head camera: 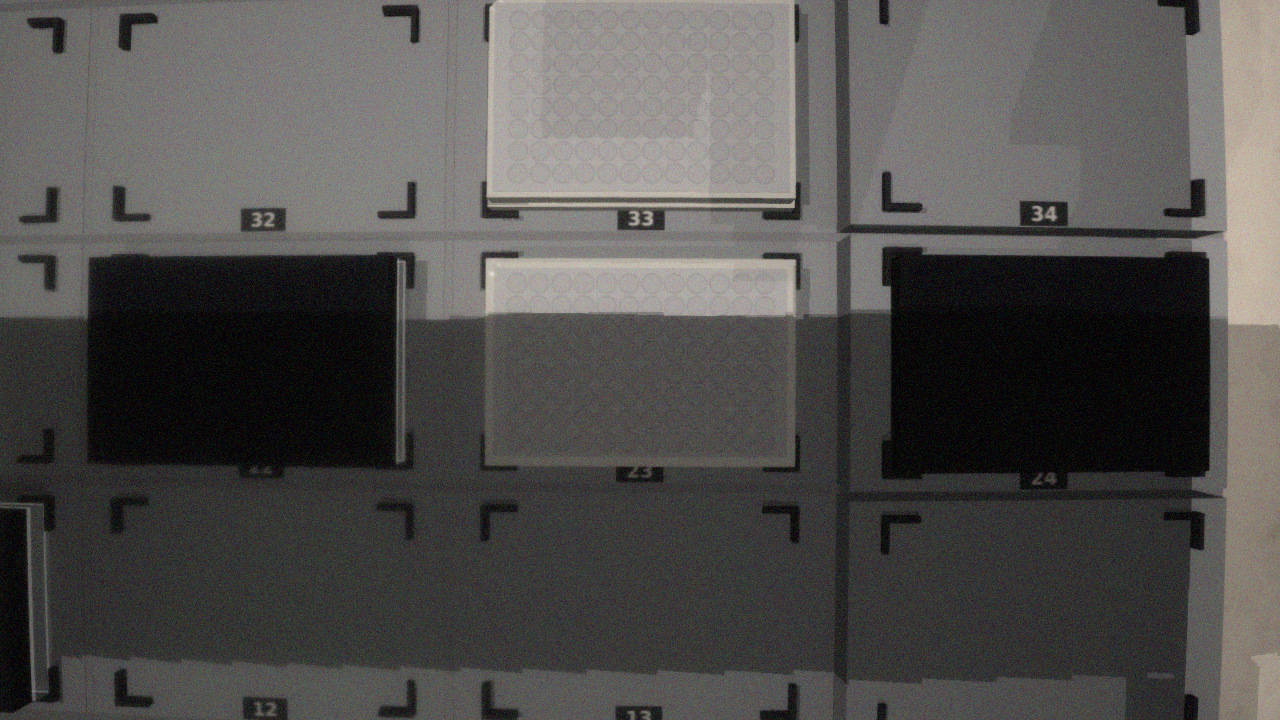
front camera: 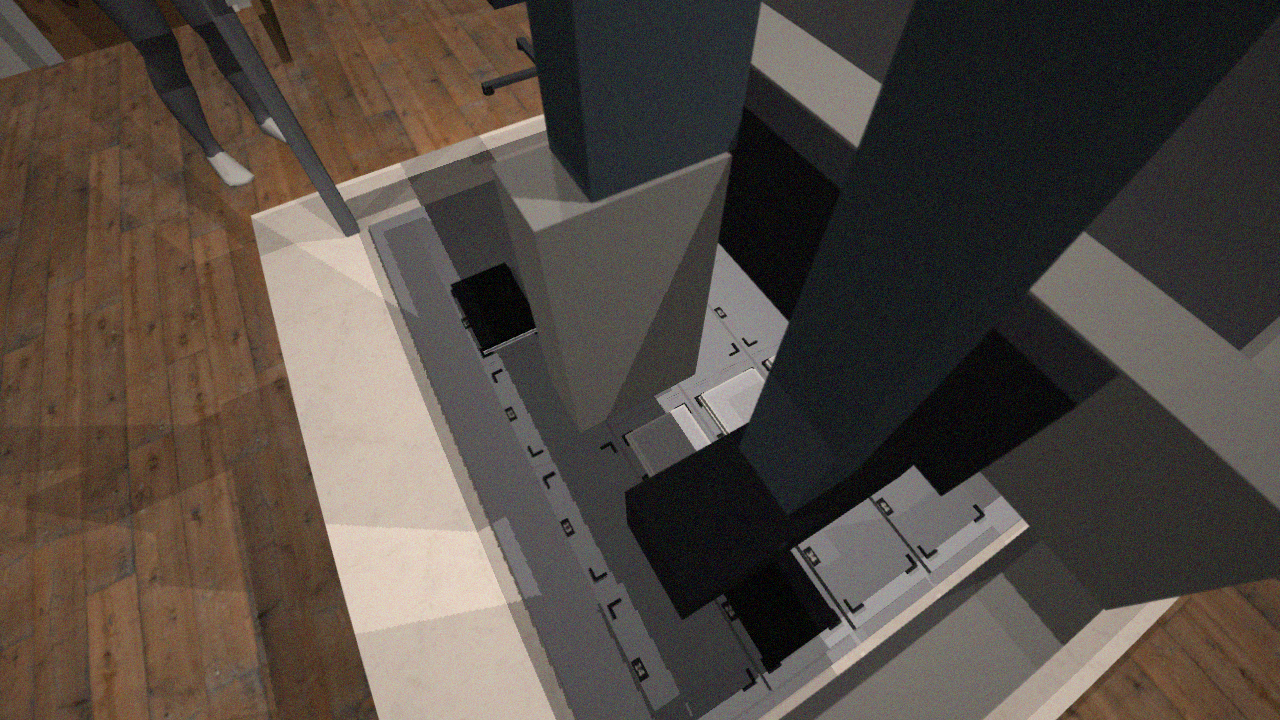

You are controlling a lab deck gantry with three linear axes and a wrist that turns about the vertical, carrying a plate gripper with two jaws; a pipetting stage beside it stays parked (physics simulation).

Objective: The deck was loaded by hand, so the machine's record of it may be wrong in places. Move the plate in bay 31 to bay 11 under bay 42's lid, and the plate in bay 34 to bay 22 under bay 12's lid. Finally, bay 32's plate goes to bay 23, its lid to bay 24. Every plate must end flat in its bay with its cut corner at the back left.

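Where they show: robot's base at its link origin: (front camera: 453,291).
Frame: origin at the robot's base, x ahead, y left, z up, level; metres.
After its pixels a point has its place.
A pale plate with faint round wells (head camera: 640,385) @[x 0.392, y 0.141, z 0.014 m] (front camera: 660,443) @[x 0.361, y 0.137, z 0.014 m] lies flat in bay 23. Bay 32 (head camera: 259,116) @[x 0.225, y 0.257, z 0.000 m] is empty. A black lid (head camera: 1049,362) @[x 0.552, y 0.150, z 0.022 m] (front camera: 780,613) @[x 0.584, y 0.145, z 0.022 m] lies in bay 24. A black-topped plate (head camera: 243,362) @[x 0.232, y 0.149, z 0.017 m] sits in bay 22, a pale edge showing at its right. Another black-topped plate (front camera: 494,302) @[x 0.064, y 0.044, z 0.017 m] (head camera: 12,608) @[x 0.128, y 0.045, z 0.015 m] sits in bay 11, cut off at the left of the head view. Bay 34 (head camera: 1038,107) @[x 0.554, y 0.255, z 0.015 m] holds no plate. My gripper (front camera: 707,528) @[x 0.522, y 0.105, z 0.160 m] shows as a black body over the right part of the deck; its jaws are hidden. Cut corners are too small to judge.
A pale plate (head camera: 640,107) @[x 0.392, y 0.252, z 0.014 m] (front camera: 733,400) @[x 0.358, y 0.247, z 0.014 m] stands in bay 33, directly behind bay 23. The beige slab (front camera: 617,295) of the pipetting stage hides the left middle bays in the front view. Bays 12, 13 and 14 hold no plates.
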